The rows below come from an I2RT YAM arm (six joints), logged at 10 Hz.
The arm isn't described. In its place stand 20 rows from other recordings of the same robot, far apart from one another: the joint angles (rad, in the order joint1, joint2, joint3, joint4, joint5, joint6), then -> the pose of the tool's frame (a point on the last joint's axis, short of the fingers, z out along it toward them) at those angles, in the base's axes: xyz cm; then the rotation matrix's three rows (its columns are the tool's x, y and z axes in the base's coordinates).
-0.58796 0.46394 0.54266 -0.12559 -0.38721 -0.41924 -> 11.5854 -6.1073 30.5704; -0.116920 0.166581 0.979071; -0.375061 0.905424 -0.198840; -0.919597 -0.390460 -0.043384
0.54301 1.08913 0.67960 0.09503 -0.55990 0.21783 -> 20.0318 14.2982 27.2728; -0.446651 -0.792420 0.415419; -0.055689 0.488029 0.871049; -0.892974 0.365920 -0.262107
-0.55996 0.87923 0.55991 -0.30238 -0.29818 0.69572 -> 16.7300 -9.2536 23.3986; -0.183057 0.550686 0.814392; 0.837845 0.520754 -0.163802; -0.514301 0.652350 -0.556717
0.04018 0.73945 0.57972 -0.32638 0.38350 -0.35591 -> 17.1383 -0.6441 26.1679; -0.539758 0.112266 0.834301; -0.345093 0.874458 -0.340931; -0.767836 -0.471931 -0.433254
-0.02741 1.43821 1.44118 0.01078 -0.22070 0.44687 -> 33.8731 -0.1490 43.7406; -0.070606 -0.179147 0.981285; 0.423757 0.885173 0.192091; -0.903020 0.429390 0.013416
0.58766 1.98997 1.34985 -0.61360 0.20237 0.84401 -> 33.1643 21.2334 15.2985; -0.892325 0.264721 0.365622; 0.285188 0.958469 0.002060; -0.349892 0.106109 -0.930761
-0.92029 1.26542 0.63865 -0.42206 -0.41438 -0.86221 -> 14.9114 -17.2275 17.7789; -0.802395 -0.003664 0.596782; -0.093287 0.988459 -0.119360; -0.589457 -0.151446 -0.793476
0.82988 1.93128 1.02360 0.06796 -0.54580 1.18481 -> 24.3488 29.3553 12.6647; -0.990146 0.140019 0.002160; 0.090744 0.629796 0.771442; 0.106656 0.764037 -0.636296
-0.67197 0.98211 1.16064 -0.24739 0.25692 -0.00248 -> 16.0305 -13.9076 42.8156; -0.055832 0.800349 0.596930; 0.041348 0.599203 -0.799529; -0.997584 -0.019958 -0.066547
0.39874 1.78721 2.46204 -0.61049 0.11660 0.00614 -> 31.4596 12.8048 57.8289; 0.057540 -0.278992 0.958568; 0.030859 0.960197 0.277614; -0.997866 0.013607 0.063859
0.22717 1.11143 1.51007 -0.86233 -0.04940 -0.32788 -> 19.7811 4.7531 45.1530; -0.326248 -0.394032 0.859244; -0.405541 0.879422 0.249305; -0.853873 -0.267124 -0.446706
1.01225 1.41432 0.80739 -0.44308 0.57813 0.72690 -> 15.7453 21.5246 19.3774; -0.719720 -0.117530 0.684244; -0.101490 0.992790 0.063776; -0.686806 -0.023543 -0.726459
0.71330 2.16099 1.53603 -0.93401 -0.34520 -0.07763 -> 29.6104 27.2144 13.0667; -0.705891 -0.675536 -0.213001; -0.707299 0.656101 0.263171; -0.038031 0.336425 -0.940942
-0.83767 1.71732 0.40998 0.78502 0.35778 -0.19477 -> 17.3633 -21.1435 10.0198; -0.501563 0.817518 0.283017; 0.286044 0.465454 -0.837575; -0.816464 -0.339141 -0.467301
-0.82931 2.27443 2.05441 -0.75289 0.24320 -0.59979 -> 33.4138 -37.7545 23.0162; -0.916491 0.351299 0.191395; 0.189555 0.802641 -0.565540; -0.352296 -0.482033 -0.802204
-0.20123 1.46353 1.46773 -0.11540 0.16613 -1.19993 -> 33.6779 -7.4708 42.4904; -0.373210 0.028463 0.927310; -0.861980 0.358988 -0.357935; -0.343081 -0.932908 -0.109443
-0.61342 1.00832 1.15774 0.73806 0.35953 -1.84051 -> 14.0227 -11.4040 51.5858; -0.863410 0.419195 0.280712; -0.495527 -0.600153 -0.627909; -0.094746 -0.681243 0.725901
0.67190 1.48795 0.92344 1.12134 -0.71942 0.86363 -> 23.8029 21.9291 34.9472; -0.420045 -0.903071 0.089583; 0.396543 -0.093855 0.913206; -0.816282 0.419112 0.397530
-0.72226 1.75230 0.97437 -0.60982 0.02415 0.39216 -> 22.7708 -20.1773 13.6206; -0.427928 0.895734 0.120573; 0.886255 0.442032 -0.138417; -0.177282 0.047626 -0.983007
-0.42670 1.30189 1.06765 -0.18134 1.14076 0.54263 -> 24.4574 -14.6737 33.3643; 0.165289 0.985820 -0.028968; 0.161344 -0.056005 -0.985308; -0.972958 0.158187 -0.168313
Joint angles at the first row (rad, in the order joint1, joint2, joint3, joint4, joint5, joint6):
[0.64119 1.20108 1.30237 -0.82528 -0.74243 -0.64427]
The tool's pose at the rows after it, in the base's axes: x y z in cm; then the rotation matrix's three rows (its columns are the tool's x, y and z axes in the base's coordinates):
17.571 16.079 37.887; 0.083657 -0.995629 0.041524; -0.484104 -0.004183 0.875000; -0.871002 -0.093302 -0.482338
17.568 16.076 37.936; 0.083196 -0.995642 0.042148; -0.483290 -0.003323 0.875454; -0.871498 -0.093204 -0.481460
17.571 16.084 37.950; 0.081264 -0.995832 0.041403; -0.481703 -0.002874 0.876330; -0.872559 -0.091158 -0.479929
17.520 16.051 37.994; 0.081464 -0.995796 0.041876; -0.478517 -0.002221 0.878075; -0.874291 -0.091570 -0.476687
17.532 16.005 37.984; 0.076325 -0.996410 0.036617; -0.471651 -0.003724 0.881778; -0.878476 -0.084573 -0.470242
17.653 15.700 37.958; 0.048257 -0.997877 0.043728; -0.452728 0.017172 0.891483; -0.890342 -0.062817 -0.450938
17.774 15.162 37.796; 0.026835 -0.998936 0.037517; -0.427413 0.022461 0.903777; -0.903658 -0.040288 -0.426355
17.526 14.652 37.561; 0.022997 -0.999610 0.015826; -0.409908 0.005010 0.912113; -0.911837 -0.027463 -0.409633
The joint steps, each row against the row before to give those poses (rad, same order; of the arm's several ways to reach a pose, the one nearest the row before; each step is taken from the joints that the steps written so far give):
[-0.00150 -0.00300 -0.00001 0.00611 -0.00153 0.00611]
[-0.00003 -0.00004 0.00153 0.00000 -0.00001 0.00155]
[0.00003 0.00000 0.00000 0.00152 -0.00154 0.00306]
[0.00000 -0.00305 -0.00153 0.00309 -0.00152 0.00308]
[-0.00304 -0.00155 -0.00303 0.00457 -0.01068 0.00614]
[-0.01534 -0.01073 -0.01538 0.02599 -0.01688 0.03673]
[-0.02611 -0.01380 -0.02141 0.02004 -0.03983 0.01999]
[-0.01683 -0.01840 -0.02150 -0.00148 -0.04141 -0.00607]

